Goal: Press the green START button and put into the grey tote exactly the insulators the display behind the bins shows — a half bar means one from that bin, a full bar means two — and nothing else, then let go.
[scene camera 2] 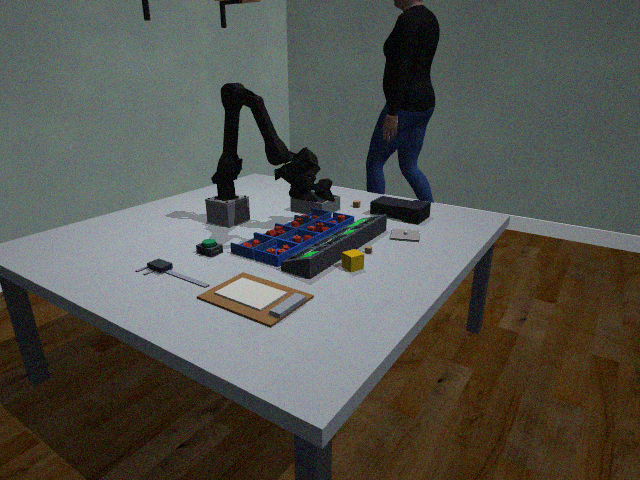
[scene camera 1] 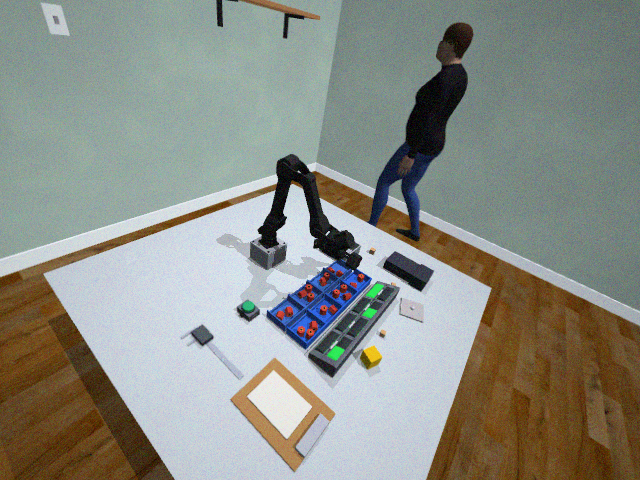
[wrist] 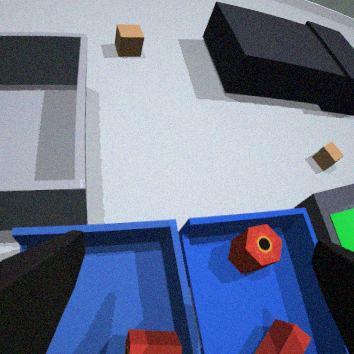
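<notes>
My gripper [scene camera 1: 354, 260] [scene camera 2: 325, 195] [wrist: 201, 248] is open and empty above the far end of the blue bins [scene camera 1: 306, 342] [scene camera 2: 266, 258] [wrist: 186, 280]. A red insulator [scene camera 1: 360, 277] [wrist: 262, 247] lies in the far right bin, between and beyond the fingertips in the wrist view. Another insulator [wrist: 285, 339] shows below it, and one [wrist: 152, 342] in the left bin. The grey tote [scene camera 2: 315, 205] [wrist: 45, 203] stands at left in the wrist view; its visible floor bears no insulator, and part is cut off. The green START button [scene camera 1: 248, 306] [scene camera 2: 209, 242] stands left of the bins. The display [scene camera 1: 330, 367] [scene camera 2: 338, 253] [wrist: 320, 200] shows three green bars, the far one longest.
A black box [scene camera 1: 408, 269] [scene camera 2: 399, 208] [wrist: 280, 30] stands beyond the display. Small wooden cubes [scene camera 1: 372, 250] [wrist: 130, 41] lie nearby. A yellow cube [scene camera 1: 371, 357] [scene camera 2: 353, 260], a flat plate [scene camera 1: 412, 310], a caliper [scene camera 1: 202, 334] and a clipboard [scene camera 1: 240, 398] lie around. A person [scene camera 1: 431, 118] stands behind the table.
</notes>
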